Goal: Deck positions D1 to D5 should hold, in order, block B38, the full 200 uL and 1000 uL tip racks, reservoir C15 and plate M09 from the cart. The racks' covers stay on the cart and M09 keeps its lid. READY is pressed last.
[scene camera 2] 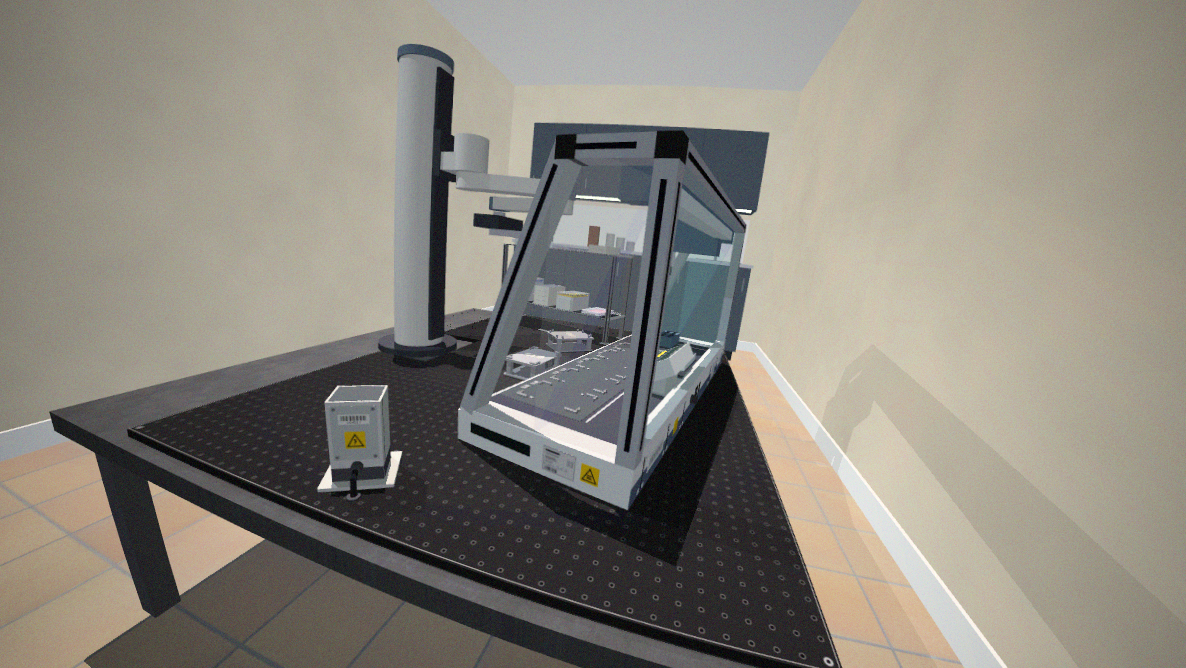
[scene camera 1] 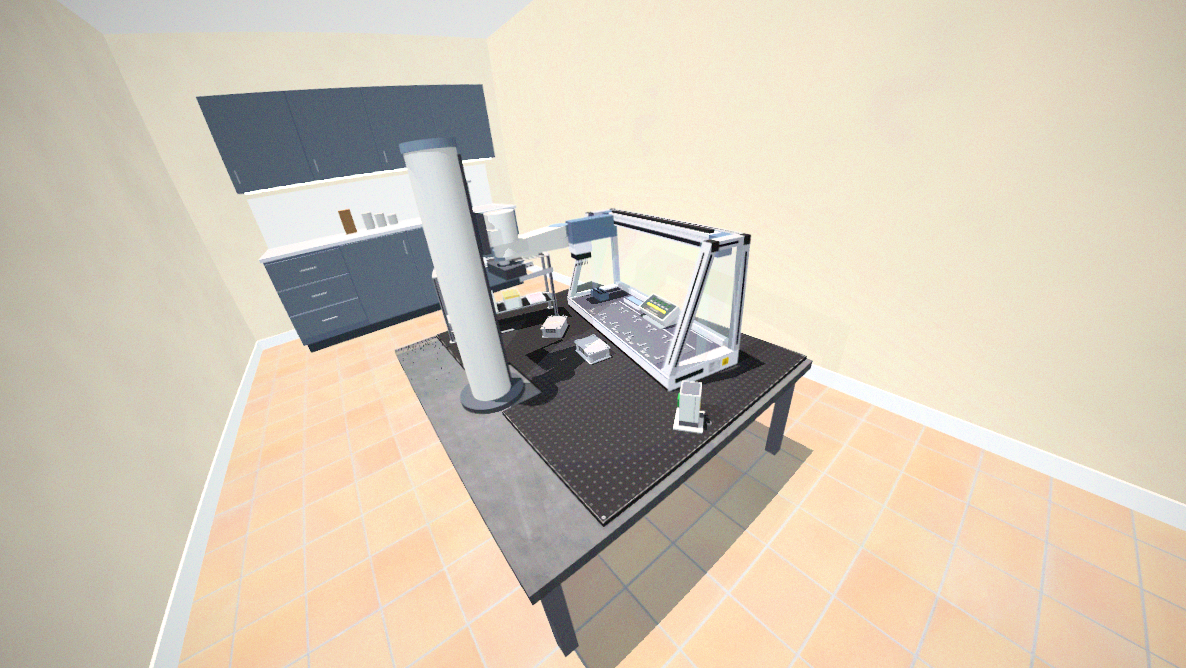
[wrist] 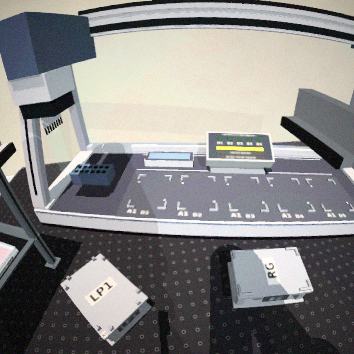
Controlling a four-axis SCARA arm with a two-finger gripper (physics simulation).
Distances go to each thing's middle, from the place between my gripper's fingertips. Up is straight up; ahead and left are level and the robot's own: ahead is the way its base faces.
I see my gripper 34 cm above the LP1 block (wrist: pixel 104 296), 12 cm to the right of it and 8 cm short of it. The rest, counted from my hand: tube rack (wrist: pixel 100 176) (43 cm ahead, 31 cm below, 19 cm to the left).
